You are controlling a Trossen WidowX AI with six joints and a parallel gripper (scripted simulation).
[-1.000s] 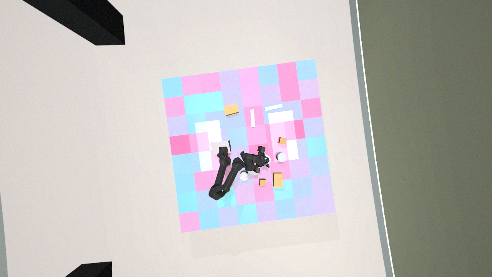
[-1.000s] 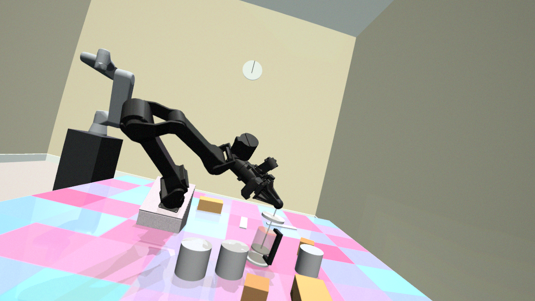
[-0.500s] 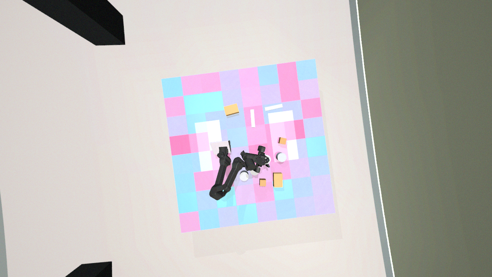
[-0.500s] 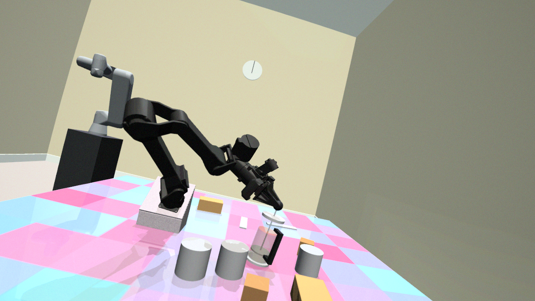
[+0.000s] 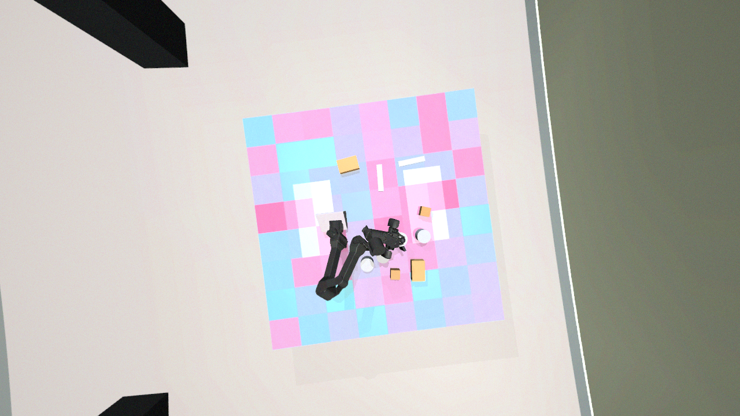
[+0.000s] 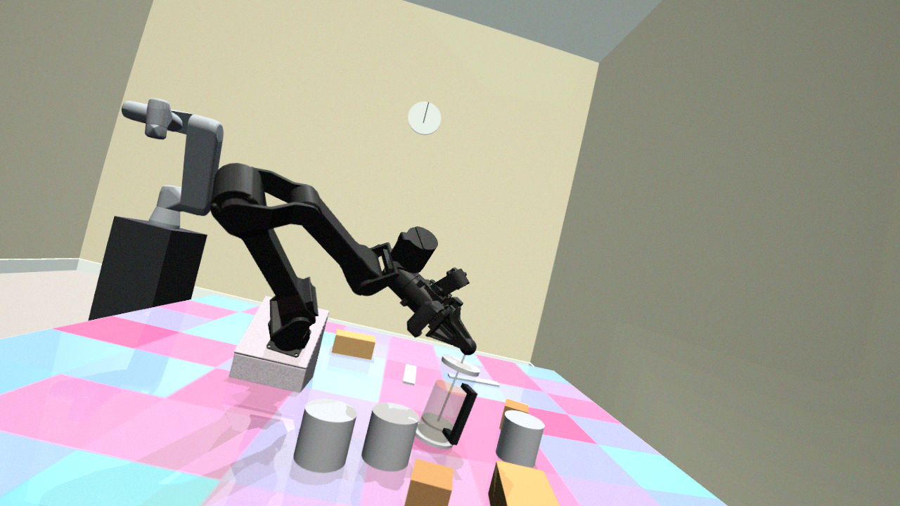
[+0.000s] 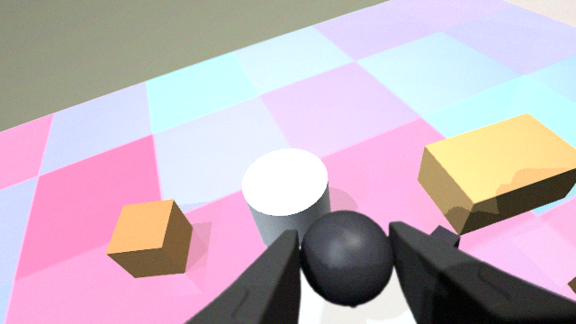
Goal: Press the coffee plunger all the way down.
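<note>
Now: gripper tip 10 mm past the coffee press, 10 mm to the left of it and 90 mm above it.
</note>
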